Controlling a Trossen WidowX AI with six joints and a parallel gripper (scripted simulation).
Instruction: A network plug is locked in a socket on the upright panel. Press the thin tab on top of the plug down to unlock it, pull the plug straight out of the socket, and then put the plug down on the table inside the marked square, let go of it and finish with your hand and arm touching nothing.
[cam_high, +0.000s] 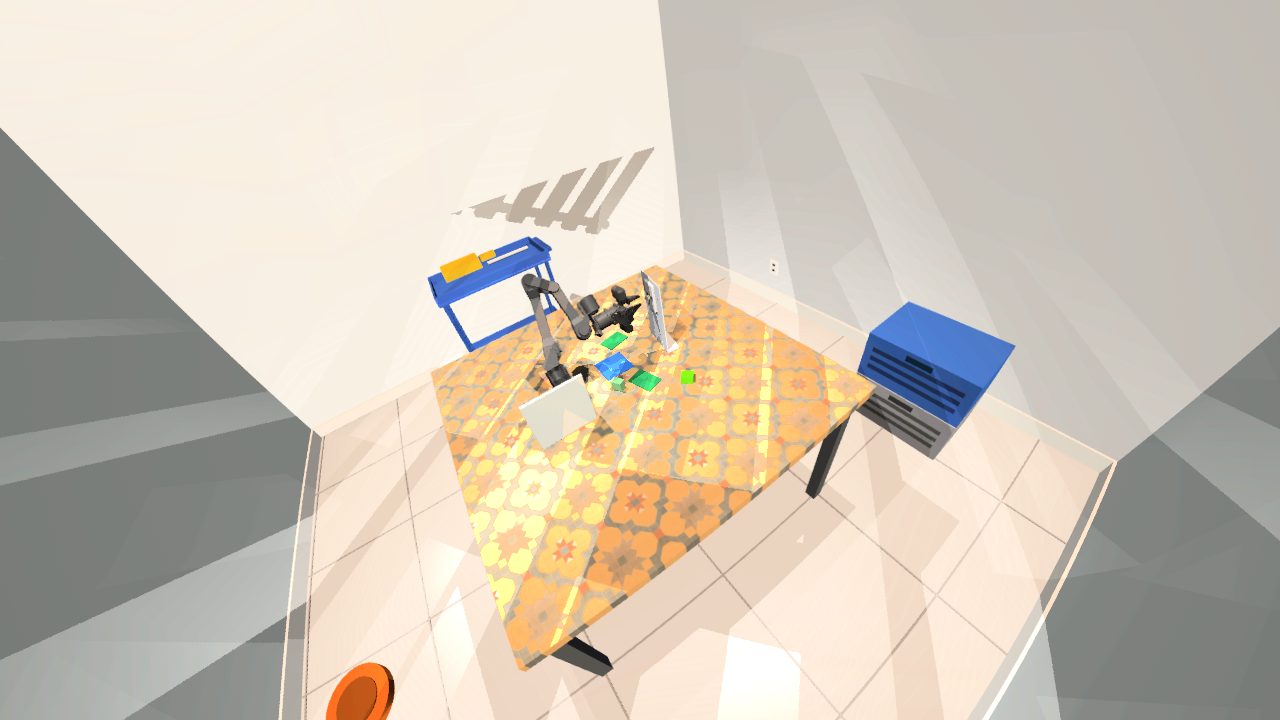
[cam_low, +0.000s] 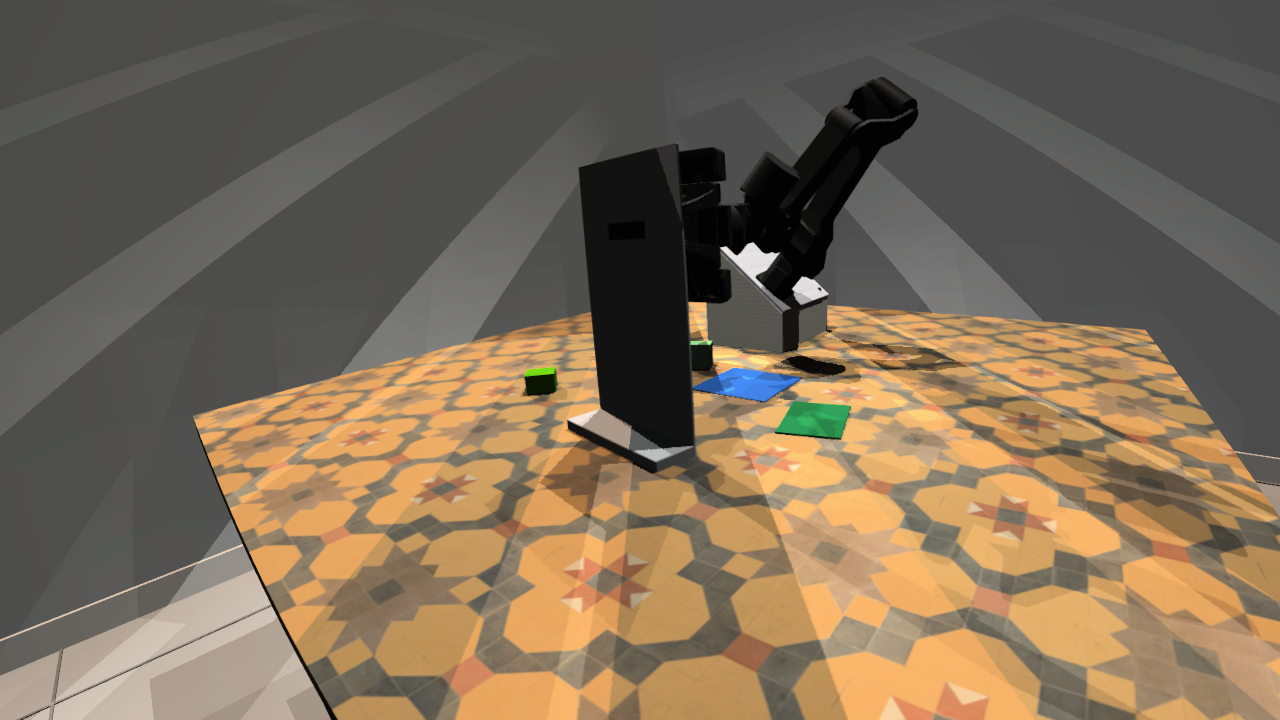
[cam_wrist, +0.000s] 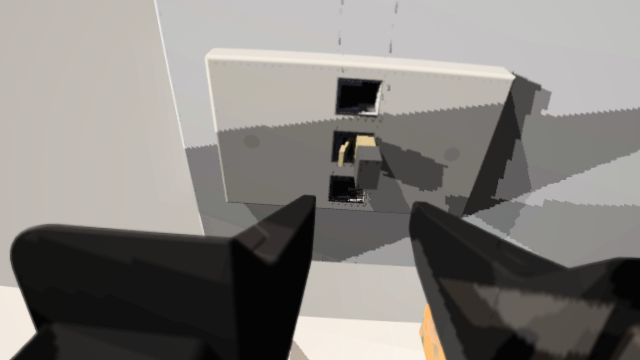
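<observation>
The network plug lies 3 cm ahead of my gripper tip and 1 cm to the right of it. From my gripper tip the other things lie so: green square: 8 cm behind, 15 cm to the left, 23 cm below; then yellowish tab: 4 cm ahead, 1 cm to the right, 1 cm above; then upright panel: 5 cm ahead, 2 cm to the right, 9 cm below.
</observation>
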